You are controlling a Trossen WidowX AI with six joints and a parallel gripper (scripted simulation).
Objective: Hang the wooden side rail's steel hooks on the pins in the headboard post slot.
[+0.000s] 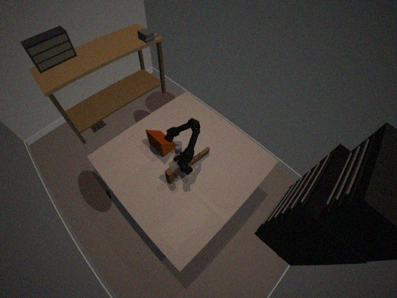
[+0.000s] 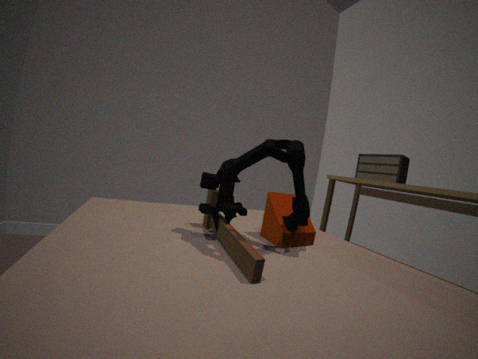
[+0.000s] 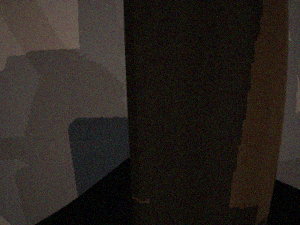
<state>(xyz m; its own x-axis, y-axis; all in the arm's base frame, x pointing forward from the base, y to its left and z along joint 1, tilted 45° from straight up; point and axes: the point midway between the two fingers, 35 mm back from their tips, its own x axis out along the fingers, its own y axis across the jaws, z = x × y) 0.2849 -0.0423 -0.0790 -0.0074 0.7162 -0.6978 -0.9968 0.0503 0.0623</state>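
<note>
My gripper tip is now 1 cm past the headboard post, 14 cm to the left of it and 4 cm below it.
</note>
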